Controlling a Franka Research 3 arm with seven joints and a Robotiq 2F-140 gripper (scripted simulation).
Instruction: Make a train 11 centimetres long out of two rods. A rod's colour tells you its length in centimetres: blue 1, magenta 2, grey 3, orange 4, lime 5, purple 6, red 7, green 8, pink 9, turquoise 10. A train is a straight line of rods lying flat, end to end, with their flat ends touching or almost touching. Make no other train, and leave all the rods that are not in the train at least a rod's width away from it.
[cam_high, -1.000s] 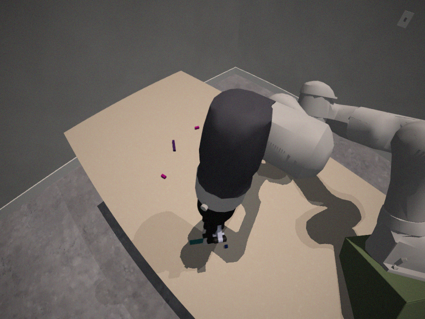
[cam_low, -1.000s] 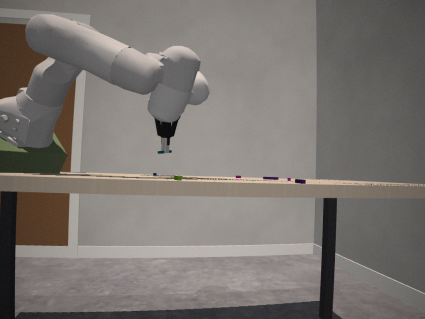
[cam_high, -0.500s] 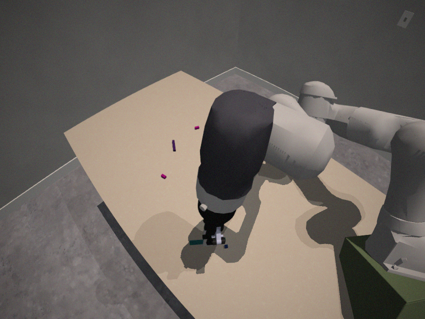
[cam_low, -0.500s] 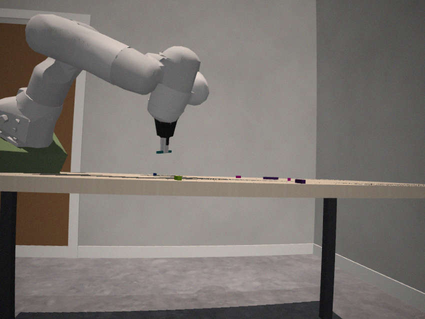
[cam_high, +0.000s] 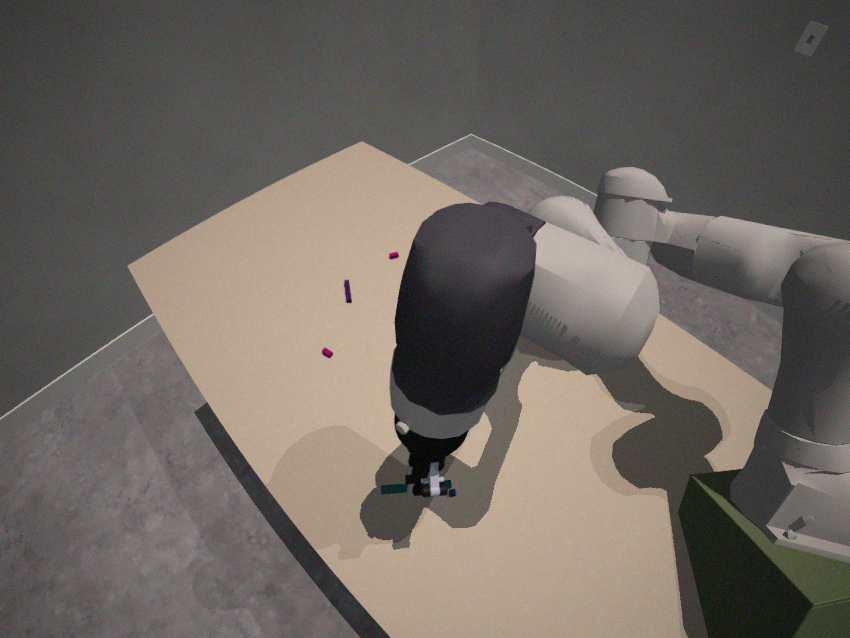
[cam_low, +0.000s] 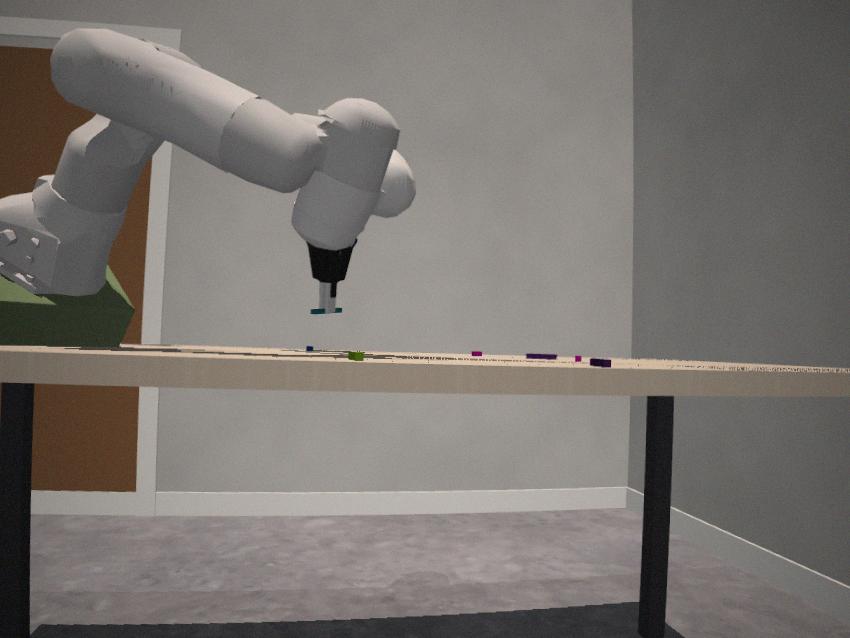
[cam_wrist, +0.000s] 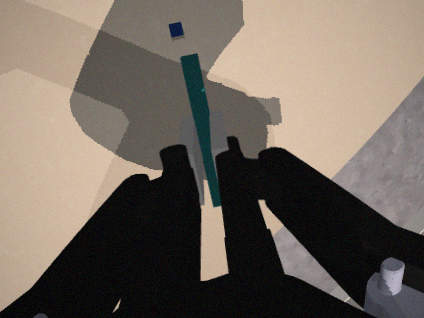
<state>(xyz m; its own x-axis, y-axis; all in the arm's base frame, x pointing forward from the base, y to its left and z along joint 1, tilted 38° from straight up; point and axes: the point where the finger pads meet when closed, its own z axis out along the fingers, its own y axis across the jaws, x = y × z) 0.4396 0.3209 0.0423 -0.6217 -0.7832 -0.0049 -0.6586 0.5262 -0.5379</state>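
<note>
Now: the blue rod 110 mm below my hand, 40 mm to the right of it and 40 mm behind it. From my hand the other things lie so: lime rod 590 mm to the right, 110 mm below, 60 mm behind; then turquoise rod 30 mm below.
</note>
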